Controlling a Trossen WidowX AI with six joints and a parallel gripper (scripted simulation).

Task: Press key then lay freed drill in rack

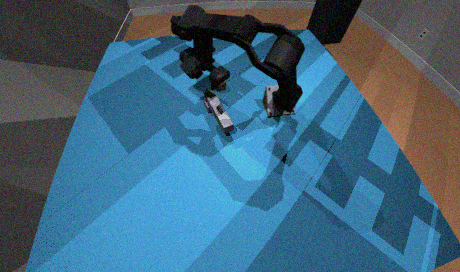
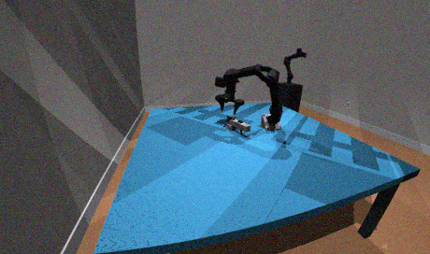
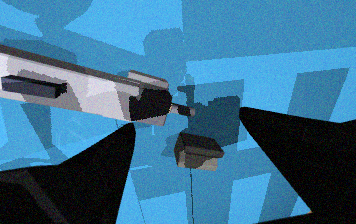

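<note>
Now: the drill 2 cm behind my gripper tip, 4 cm to the left of it and 5 cm below it.
</note>
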